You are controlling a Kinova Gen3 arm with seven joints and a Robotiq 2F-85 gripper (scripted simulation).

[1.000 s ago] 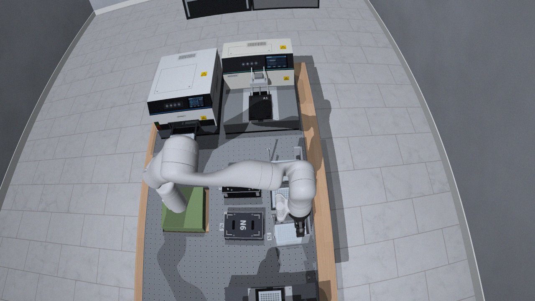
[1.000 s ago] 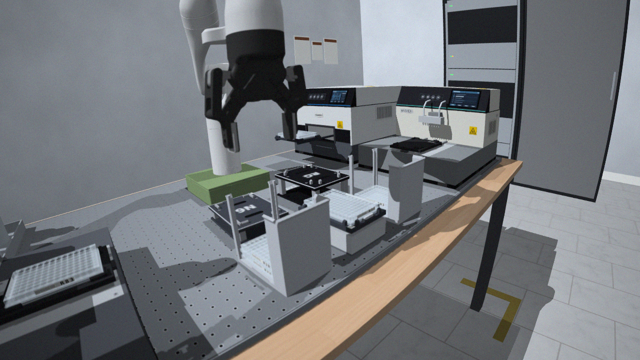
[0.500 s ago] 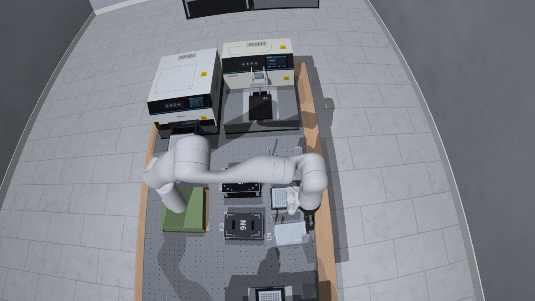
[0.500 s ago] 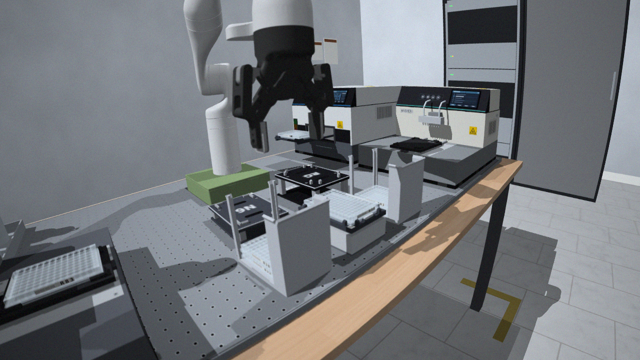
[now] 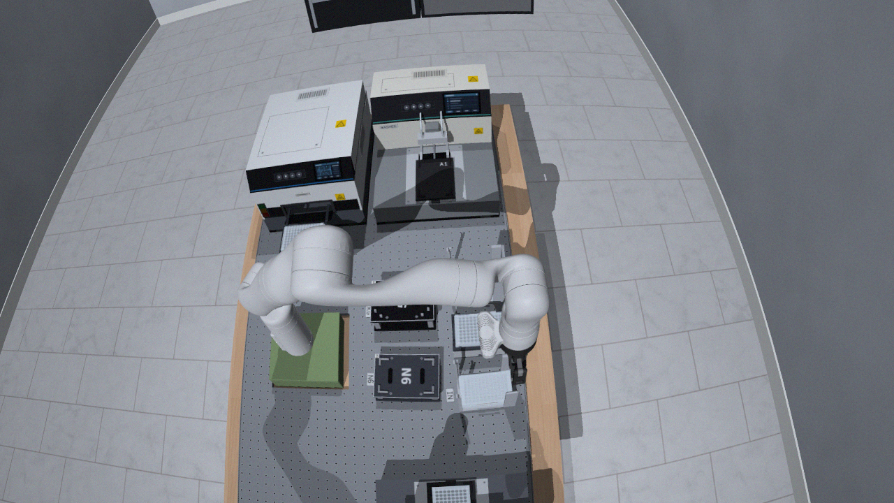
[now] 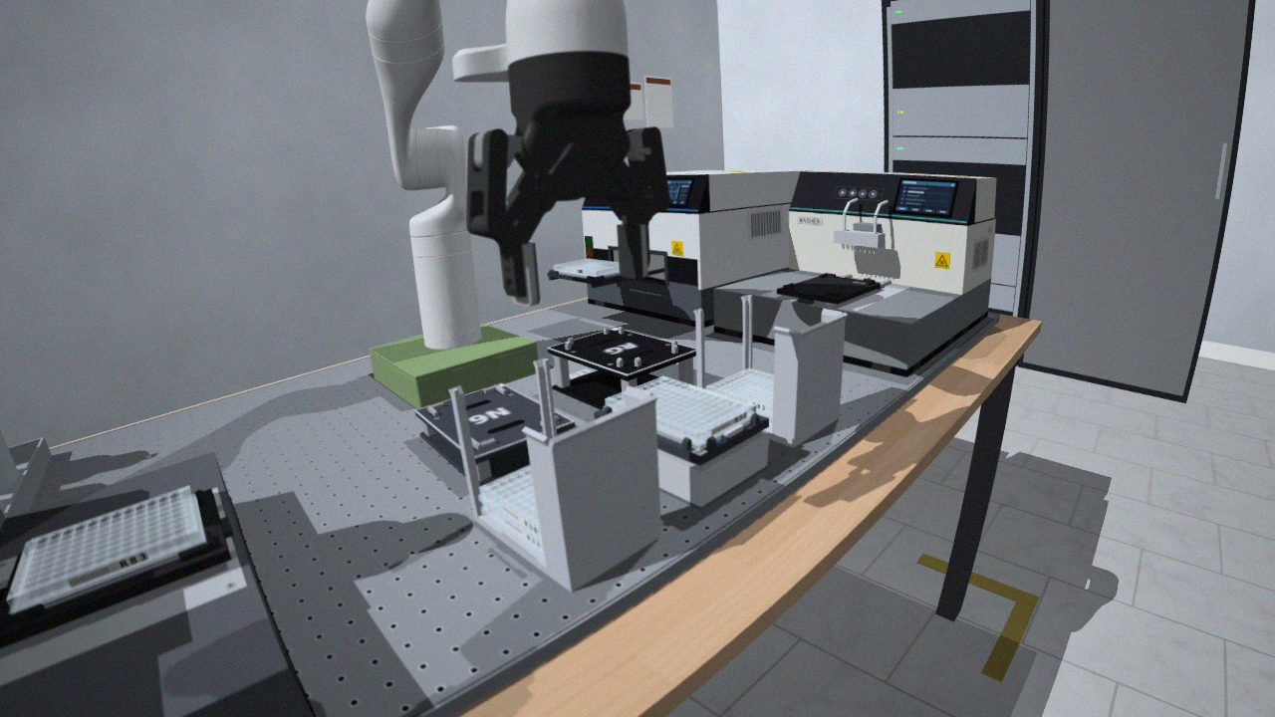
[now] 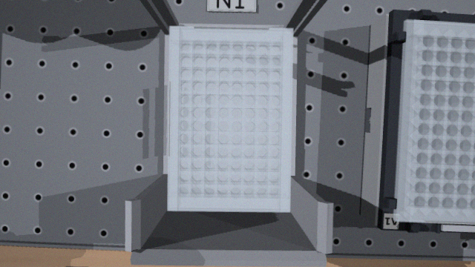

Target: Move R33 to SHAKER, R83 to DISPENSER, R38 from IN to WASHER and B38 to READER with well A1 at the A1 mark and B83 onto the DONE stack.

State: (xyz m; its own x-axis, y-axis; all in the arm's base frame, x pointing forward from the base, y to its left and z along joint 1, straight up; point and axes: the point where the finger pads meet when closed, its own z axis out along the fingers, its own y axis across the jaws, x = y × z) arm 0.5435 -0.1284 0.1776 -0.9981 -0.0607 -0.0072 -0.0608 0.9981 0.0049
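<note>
Right now my hand is 190 mm above the plate R38 and 60 mm past it. Round my hand: plate R33: 160 mm below, 150 mm to the left, 60 mm behind; then plate R83: 330 mm to the right, 140 mm below, 140 mm behind; then plate B83: 300 mm to the left, 190 mm below, 70 mm behind.
</note>
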